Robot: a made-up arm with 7 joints.
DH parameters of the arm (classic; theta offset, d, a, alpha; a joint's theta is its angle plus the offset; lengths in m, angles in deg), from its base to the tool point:
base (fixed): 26.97 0 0.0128 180
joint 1: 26.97 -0.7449 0.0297 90
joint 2: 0 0 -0.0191 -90
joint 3: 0 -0.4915 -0.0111 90
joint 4: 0 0.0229 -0.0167 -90
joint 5: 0 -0.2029 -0.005 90
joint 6: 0 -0.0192 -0.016 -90
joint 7: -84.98 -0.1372 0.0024 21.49
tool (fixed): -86.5 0.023 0 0
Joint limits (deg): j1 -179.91..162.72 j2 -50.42..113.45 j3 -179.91..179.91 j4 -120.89..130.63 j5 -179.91..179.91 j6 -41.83..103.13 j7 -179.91..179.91
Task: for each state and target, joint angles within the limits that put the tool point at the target. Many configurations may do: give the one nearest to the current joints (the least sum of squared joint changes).
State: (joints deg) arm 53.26 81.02 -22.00 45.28 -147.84 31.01 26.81
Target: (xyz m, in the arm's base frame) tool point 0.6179 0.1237 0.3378
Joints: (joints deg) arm 4.49 111.43 -29.36 60.75 -145.92 27.75 26.20
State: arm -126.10 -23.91 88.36 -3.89 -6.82 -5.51 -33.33
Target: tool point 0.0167 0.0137 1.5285
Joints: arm -126.55 1.91 86.33 24.06 -21.78 -41.83 -33.45
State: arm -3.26 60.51 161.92 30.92 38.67 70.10 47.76
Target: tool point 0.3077 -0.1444 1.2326
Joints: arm 12.57 55.99 151.06 66.81 26.72 83.77 48.94
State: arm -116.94 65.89 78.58 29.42 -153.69 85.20 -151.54
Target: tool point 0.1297 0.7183 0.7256
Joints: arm -87.00 82.54 81.66 53.18 -139.77 96.24 -151.69
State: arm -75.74 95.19 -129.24 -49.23 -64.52 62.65 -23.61
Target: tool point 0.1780 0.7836 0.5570
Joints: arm -86.87 104.09 -129.77 -24.11 -60.28 45.85 -24.33
